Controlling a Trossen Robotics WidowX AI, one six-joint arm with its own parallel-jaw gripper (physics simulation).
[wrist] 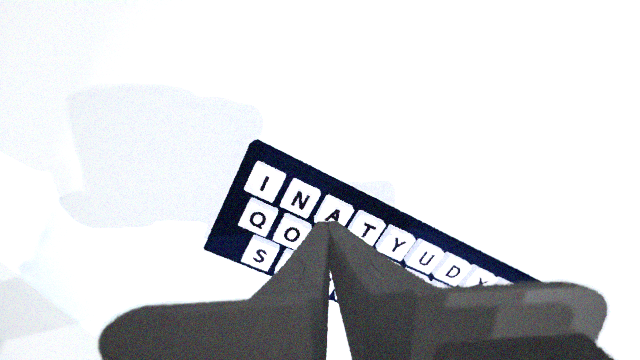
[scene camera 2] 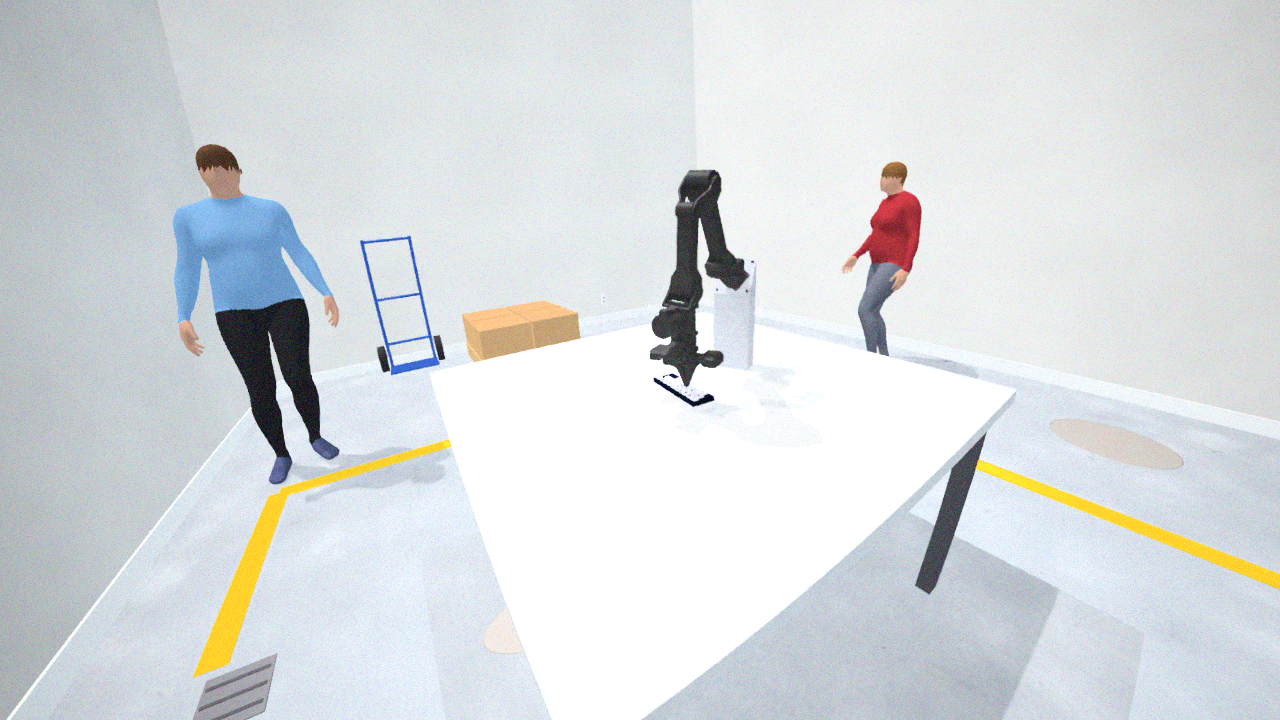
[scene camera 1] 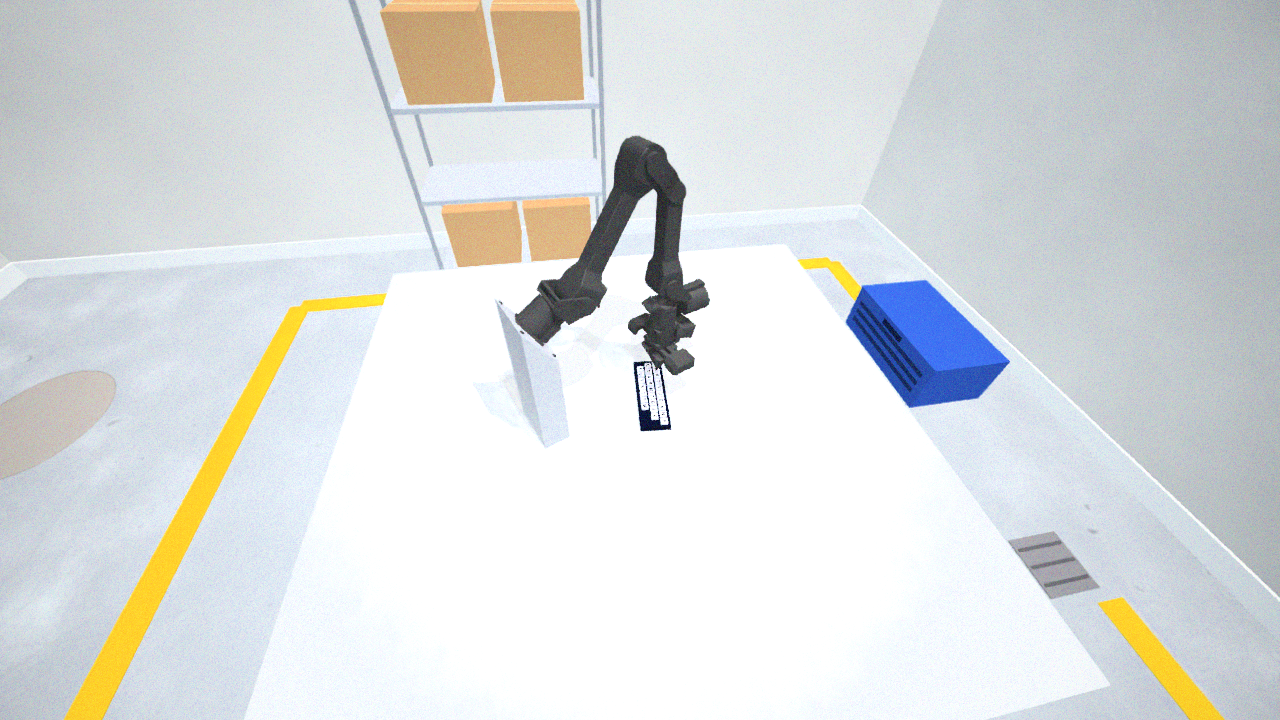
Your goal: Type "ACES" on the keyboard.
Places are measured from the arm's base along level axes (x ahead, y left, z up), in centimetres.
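Pixels of known places: gripper, fingertip midpoint: (wrist: 326, 230) (scene camera 2: 686, 386) (scene camera 1: 657, 367); arm's base, origin of the base link: (scene camera 2: 735, 277) (scene camera 1: 528, 330).
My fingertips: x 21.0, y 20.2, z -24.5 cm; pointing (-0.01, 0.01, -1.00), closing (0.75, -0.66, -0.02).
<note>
Ahead of a thing's pixels: the offset from my fingertips to its top centre. Level surfaces: height alone.
The dark blue keyboard (scene camera 1: 646, 424) (scene camera 2: 696, 402) (wrist: 226, 239) with white letter keys lies flat on the table. In the wrist view it is tilted, with I, N, A, T, Y, U, D along its upper row. My gripper (scene camera 1: 659, 366) (scene camera 2: 686, 384) (wrist: 326, 230) is shut and empty, pointing down over the keyboard. In the wrist view its tips overlap the lower edge of the A key @[dx +0.1, dy -0.6, dz -2.1 cm] (wrist: 333, 212); whether they touch it I cannot tell. The S key @[dx -4.4, dy +0.4, dz -2.1 cm] (wrist: 259, 255) shows at the lower left. The C and E keys are hidden behind my fingers.
A tall white panel (scene camera 1: 537, 394) (scene camera 2: 733, 326) stands beside the arm's base on the white table @[dz -3.7 cm] (scene camera 1: 626, 573) (scene camera 2: 626, 501). A blue cabinet (scene camera 1: 935, 331) is on the floor beyond the table. Two people, a hand truck and cardboard boxes (scene camera 2: 523, 331) stand away from the table.
</note>
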